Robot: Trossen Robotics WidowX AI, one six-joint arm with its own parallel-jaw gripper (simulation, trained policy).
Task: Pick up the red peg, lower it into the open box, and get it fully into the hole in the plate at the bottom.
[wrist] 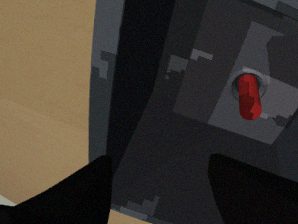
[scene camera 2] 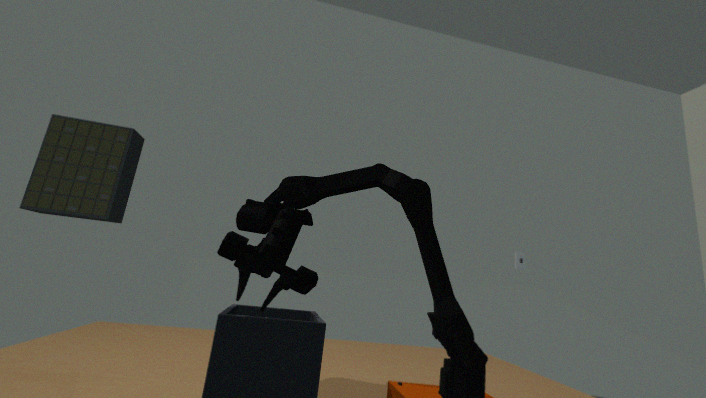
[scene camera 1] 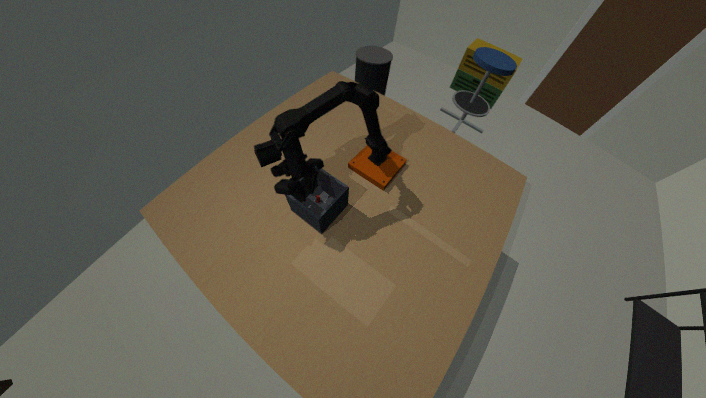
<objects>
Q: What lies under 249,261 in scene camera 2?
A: My gripper.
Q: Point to a grey plate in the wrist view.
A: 227,47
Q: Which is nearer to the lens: the red peg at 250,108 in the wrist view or the dark box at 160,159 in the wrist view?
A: The red peg.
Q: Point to a dark box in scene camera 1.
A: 339,191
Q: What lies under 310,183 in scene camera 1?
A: My gripper.
</objects>
